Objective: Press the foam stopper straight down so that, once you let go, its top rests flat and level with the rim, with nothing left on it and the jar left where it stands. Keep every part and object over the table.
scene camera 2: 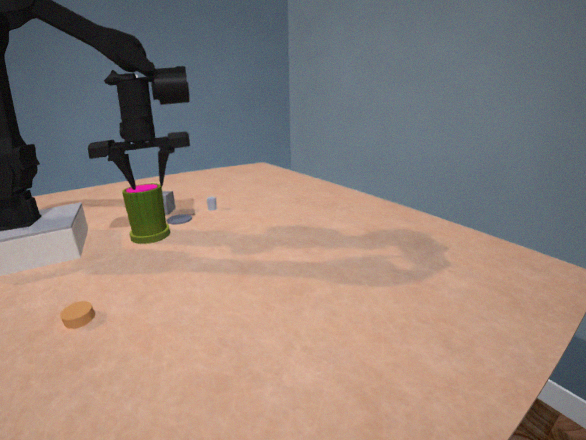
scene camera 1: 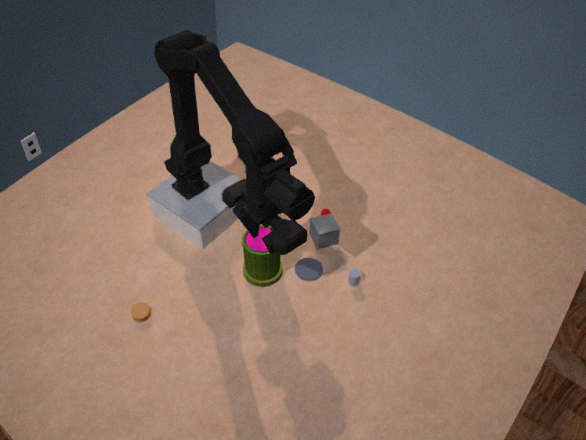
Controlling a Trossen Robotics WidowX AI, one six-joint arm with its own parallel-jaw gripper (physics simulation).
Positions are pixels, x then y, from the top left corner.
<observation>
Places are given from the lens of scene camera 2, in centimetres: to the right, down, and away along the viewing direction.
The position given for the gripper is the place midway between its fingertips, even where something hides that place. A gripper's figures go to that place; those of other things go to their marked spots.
gripper (scene camera 2: 148, 187): -29, -6, 54
orange disc (scene camera 2: 79, 314): -27, 12, 32
</observation>
